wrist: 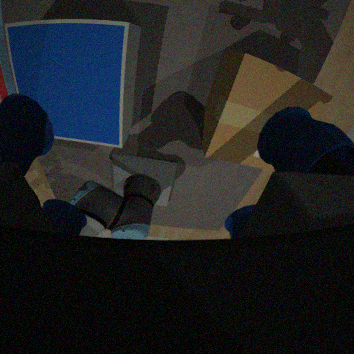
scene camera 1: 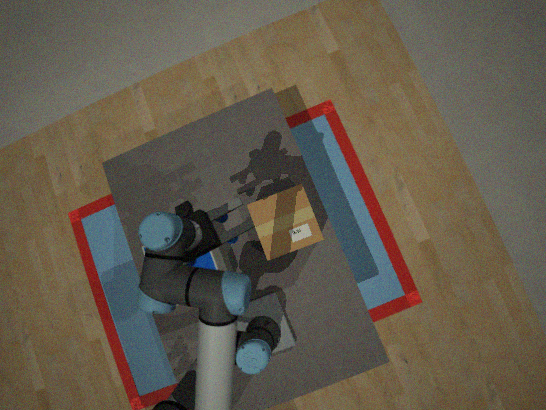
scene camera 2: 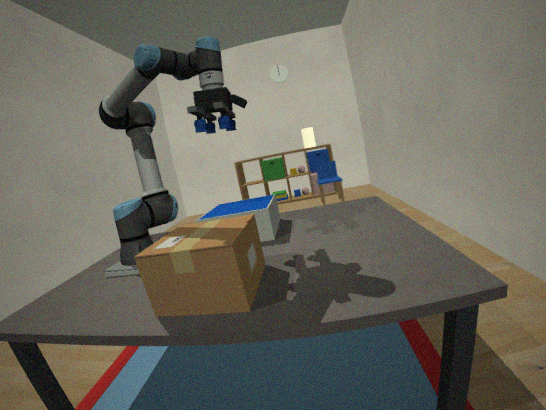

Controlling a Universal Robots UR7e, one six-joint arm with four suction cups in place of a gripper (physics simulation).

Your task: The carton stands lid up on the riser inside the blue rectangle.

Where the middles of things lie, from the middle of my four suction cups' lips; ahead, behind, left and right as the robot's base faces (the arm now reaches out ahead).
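My suction cup, from the brown cardboard carton (scene camera 2: 215,267): 60 mm past, 340 mm above, 220 mm to the left. Riser with blue rectangle (scene camera 2: 265,209), from my suction cup: 360 mm below, 240 mm to the left, 20 mm behind.
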